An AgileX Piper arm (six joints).
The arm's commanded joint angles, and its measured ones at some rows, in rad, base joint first. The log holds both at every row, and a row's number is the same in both.
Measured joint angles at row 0:
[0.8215, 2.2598, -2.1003, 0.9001, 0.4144, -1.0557]
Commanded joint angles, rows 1 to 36:
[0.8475, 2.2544, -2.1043, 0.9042, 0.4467, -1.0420]
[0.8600, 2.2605, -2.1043, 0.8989, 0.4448, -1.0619]
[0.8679, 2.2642, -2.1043, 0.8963, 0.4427, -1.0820]
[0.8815, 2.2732, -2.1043, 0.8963, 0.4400, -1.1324]
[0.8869, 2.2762, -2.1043, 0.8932, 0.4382, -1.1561]
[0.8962, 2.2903, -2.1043, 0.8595, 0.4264, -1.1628]
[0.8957, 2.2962, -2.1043, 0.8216, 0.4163, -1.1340]
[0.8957, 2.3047, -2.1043, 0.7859, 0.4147, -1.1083]
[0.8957, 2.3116, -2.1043, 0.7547, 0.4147, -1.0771]
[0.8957, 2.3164, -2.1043, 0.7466, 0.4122, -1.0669]
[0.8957, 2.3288, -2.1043, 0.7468, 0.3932, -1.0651]
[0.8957, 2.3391, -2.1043, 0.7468, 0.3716, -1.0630]
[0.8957, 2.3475, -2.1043, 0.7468, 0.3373, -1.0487]
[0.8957, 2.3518, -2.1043, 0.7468, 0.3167, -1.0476]
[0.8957, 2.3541, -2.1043, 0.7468, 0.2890, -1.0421]
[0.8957, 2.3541, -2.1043, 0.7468, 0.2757, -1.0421]
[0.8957, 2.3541, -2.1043, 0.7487, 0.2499, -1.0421]
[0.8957, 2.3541, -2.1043, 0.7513, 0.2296, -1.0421]
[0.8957, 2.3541, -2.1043, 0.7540, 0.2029, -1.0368]
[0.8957, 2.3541, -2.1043, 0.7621, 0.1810, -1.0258]
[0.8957, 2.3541, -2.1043, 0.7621, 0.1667, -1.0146]
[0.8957, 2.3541, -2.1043, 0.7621, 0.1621, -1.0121]
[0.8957, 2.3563, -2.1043, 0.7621, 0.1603, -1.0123]
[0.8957, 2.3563, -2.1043, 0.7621, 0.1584, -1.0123]
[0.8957, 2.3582, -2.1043, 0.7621, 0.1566, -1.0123]
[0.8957, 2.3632, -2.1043, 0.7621, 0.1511, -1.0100]
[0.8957, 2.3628, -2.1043, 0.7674, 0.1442, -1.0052]
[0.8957, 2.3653, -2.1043, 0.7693, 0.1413, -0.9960]
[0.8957, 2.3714, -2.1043, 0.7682, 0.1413, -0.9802]
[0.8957, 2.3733, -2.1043, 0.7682, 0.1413, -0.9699]
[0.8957, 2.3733, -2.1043, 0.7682, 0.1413, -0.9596]
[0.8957, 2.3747, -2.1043, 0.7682, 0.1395, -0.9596]
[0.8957, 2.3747, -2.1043, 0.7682, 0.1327, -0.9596]
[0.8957, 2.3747, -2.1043, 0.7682, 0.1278, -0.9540]
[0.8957, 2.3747, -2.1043, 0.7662, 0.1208, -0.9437]
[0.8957, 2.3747, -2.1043, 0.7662, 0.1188, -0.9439]
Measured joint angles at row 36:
[0.8999, 2.3754, -2.1003, 0.7638, 0.1449, -0.9668]
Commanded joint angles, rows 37 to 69:
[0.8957, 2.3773, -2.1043, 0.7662, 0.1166, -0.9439]
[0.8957, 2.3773, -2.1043, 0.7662, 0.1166, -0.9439]
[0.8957, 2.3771, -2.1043, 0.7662, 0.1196, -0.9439]
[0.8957, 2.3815, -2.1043, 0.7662, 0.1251, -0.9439]
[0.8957, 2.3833, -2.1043, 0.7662, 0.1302, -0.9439]
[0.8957, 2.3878, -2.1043, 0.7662, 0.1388, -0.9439]
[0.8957, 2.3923, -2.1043, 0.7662, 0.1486, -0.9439]
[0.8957, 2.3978, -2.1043, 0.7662, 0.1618, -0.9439]
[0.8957, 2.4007, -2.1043, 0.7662, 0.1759, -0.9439]
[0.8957, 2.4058, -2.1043, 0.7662, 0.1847, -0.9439]
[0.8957, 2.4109, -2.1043, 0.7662, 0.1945, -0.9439]
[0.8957, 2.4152, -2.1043, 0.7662, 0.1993, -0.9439]
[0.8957, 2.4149, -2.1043, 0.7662, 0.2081, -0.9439]
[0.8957, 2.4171, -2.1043, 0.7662, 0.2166, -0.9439]
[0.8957, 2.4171, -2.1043, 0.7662, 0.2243, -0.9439]
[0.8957, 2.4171, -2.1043, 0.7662, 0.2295, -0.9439]
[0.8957, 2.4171, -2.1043, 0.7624, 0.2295, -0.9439]
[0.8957, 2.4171, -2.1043, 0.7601, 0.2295, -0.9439]
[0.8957, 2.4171, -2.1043, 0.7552, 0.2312, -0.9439]
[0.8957, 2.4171, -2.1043, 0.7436, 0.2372, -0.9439]
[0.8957, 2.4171, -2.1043, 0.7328, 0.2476, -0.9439]
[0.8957, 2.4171, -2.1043, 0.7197, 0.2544, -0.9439]
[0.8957, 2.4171, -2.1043, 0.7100, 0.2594, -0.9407]
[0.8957, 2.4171, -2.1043, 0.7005, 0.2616, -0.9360]
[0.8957, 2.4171, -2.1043, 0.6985, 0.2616, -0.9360]
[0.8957, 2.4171, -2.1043, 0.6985, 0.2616, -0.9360]
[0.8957, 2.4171, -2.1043, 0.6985, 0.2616, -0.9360]
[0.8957, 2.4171, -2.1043, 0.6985, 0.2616, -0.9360]
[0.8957, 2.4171, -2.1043, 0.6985, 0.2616, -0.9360]
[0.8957, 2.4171, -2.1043, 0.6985, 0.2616, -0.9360]
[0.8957, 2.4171, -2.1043, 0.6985, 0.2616, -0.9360]
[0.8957, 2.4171, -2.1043, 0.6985, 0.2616, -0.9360]
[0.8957, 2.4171, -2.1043, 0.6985, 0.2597, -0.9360]
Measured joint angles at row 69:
[0.8981, 2.4193, -2.1003, 0.7029, 0.2356, -0.9428]
